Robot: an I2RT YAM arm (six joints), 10 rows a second.
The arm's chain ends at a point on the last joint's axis. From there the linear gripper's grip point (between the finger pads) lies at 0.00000 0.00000 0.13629 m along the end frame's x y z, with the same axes.
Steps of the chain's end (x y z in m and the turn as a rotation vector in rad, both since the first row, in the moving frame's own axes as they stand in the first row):
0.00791, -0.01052, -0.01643, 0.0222, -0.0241, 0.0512
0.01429, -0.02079, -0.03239, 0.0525, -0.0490, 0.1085
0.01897, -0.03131, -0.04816, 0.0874, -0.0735, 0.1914
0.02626, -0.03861, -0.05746, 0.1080, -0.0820, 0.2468
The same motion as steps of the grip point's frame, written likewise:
0.00470, -0.01363, -0.01650, 0.0222, -0.0241, 0.0512
0.00802, -0.02829, -0.03274, 0.0525, -0.0490, 0.1085
0.01017, -0.04408, -0.04905, 0.0874, -0.0735, 0.1914
0.01704, -0.05451, -0.05870, 0.1080, -0.0820, 0.2468

